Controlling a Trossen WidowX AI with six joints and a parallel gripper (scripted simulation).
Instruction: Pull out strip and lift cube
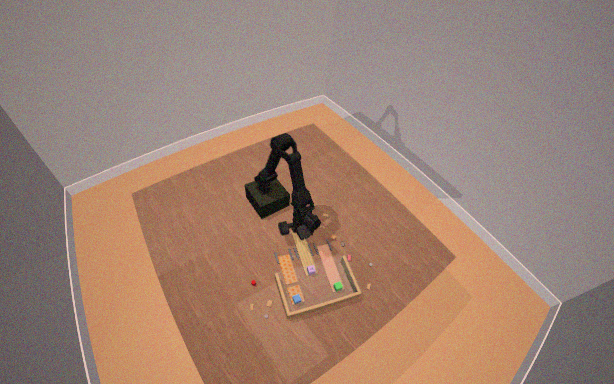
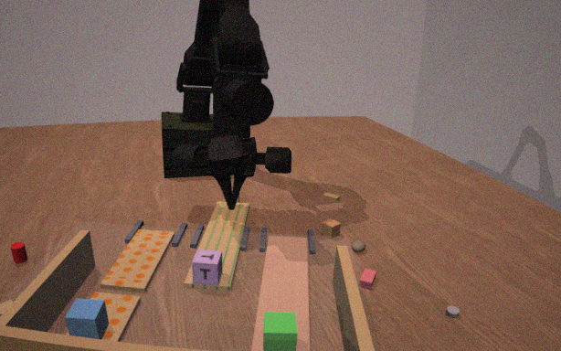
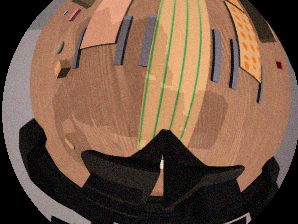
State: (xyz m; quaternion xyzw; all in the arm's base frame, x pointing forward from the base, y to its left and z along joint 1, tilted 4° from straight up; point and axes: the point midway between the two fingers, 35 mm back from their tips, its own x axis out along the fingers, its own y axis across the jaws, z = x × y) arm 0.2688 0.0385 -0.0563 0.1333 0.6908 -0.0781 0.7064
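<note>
My gripper tip is now 90 mm short of the strip and 30 mm to the left of it. Also, from my gripper tip: cube 190 mm ahead, 60 mm to the right, 20 mm above.
</note>
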